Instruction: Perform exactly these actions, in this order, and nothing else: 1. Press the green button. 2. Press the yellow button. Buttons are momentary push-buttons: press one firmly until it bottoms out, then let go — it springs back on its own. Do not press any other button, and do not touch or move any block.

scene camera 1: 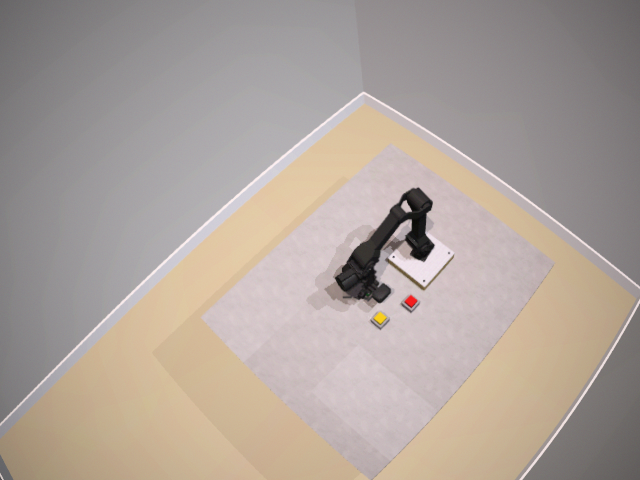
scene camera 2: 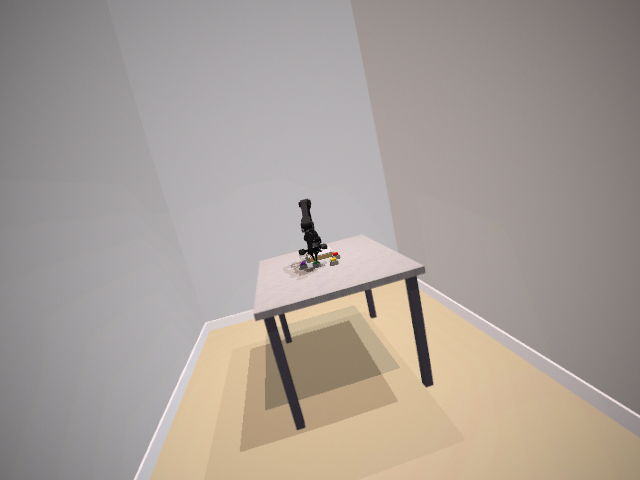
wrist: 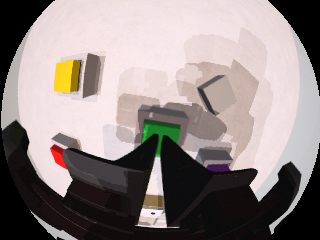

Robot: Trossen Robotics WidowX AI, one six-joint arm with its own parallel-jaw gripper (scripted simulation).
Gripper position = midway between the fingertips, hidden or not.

Observation:
I see my gripper (scene camera 1: 367,290), a small grey block (wrist: 218,95) and a yellow button (wrist: 67,72).
My gripper shows as well in the wrist view (wrist: 159,139).

